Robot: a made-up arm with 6 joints.
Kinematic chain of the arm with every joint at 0, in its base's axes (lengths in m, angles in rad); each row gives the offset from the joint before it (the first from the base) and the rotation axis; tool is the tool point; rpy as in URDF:
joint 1: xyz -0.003 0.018 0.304 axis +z
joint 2: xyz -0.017 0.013 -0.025 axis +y
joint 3: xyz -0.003 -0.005 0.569 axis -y
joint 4: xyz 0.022 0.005 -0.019 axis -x
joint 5: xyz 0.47 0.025 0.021 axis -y
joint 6: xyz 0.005 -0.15 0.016 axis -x
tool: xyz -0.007 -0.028 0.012 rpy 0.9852 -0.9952 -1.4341
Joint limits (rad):
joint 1: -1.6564..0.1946
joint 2: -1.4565..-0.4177
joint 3: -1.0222..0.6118
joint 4: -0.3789..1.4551
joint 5: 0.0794..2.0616
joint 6: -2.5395..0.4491
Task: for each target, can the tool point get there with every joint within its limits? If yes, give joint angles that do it. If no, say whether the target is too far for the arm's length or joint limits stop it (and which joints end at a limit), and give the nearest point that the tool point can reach.
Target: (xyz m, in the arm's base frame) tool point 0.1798 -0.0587 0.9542
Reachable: yes | joints 0.0357 -0.5082 -0.3128 0.6944 1.4090 -1.4758
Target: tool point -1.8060 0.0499 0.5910
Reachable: no: too far | nearest point -0.9431 0.0346 0.7023 | short by 0.870 m
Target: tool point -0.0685 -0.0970 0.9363
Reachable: yes | joints -0.4040 -0.8129 -0.1711 -0.2064 0.6672 -1.2723
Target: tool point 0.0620 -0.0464 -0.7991
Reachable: no: joint limits stop it (at a limit: joint 2, joint 3, joint 4) | nearest point 0.1183 -0.1022 0.4653 | short by 1.267 m
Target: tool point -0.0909 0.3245 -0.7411
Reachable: no: joint limits stop it (at a limit: joint 1, joint 2, joint 3, joint 4, joint 5, joint 6) | nearest point -0.1129 0.1643 0.4687 | short by 1.221 m
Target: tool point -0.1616 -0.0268 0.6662
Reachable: yes | joints -0.7277 -1.1183 -0.8315 0.0193 1.3098 0.0421
